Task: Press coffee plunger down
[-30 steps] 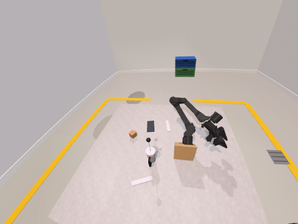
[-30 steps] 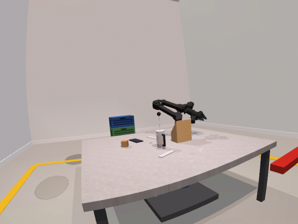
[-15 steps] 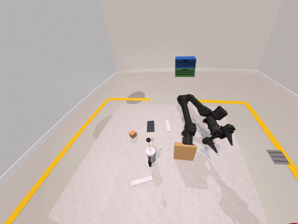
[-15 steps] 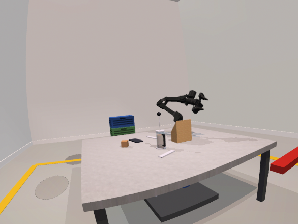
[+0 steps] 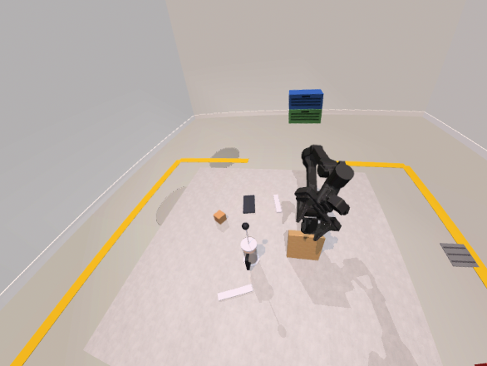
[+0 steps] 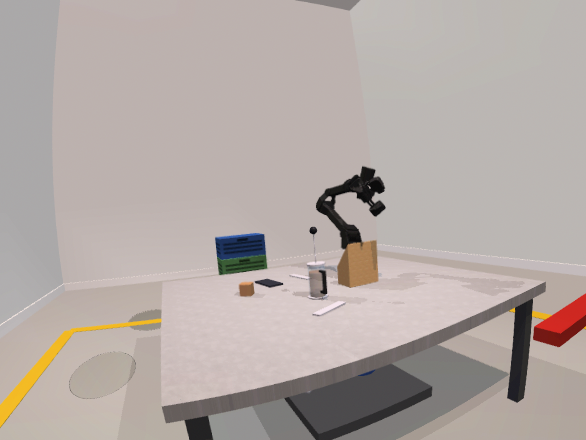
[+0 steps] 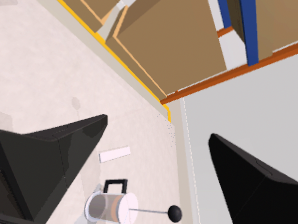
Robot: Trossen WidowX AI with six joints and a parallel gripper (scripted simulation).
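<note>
Now: the coffee press 22 cm below my gripper tip, 21 cm ahead of it and 8 cm to the right of it. Round my gripper tip: orange cube: 41 cm ahead, 33 cm to the right, 33 cm below.
</note>
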